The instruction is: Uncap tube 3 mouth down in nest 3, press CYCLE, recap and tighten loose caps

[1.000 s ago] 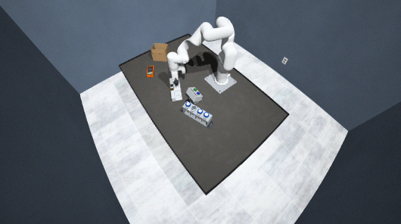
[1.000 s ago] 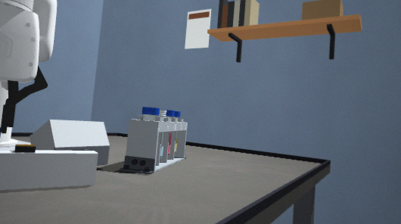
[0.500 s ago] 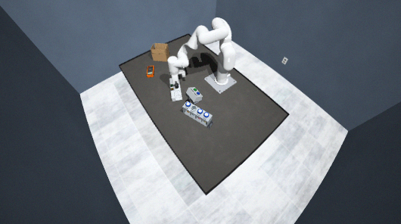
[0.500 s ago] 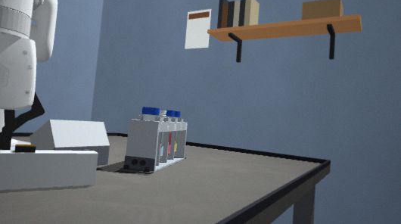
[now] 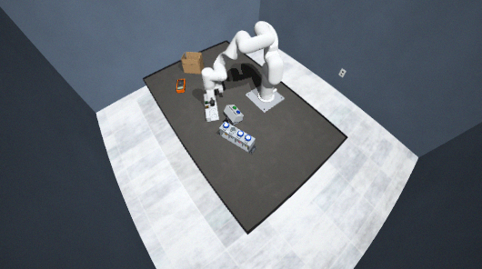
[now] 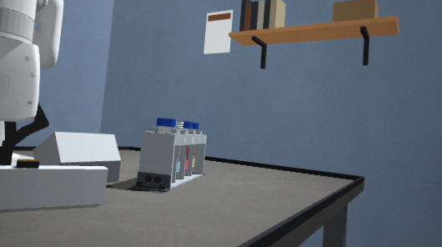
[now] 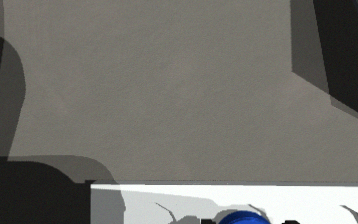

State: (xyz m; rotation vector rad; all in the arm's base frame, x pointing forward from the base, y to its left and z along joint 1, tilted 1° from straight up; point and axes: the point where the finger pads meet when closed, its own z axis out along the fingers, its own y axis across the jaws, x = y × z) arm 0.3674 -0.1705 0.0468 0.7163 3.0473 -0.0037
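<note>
The blue cycle key lies 20 cm to the left of my hand, 8 cm behind it and 2 cm above it. Also, from my hand: grey key housing 18 cm to the left, 6 cm behind, 1 cm above; station 34 cm to the left, 4 cm below, 4 cm ahead; green ready key 15 cm to the left, 8 cm behind, 2 cm above.
</note>
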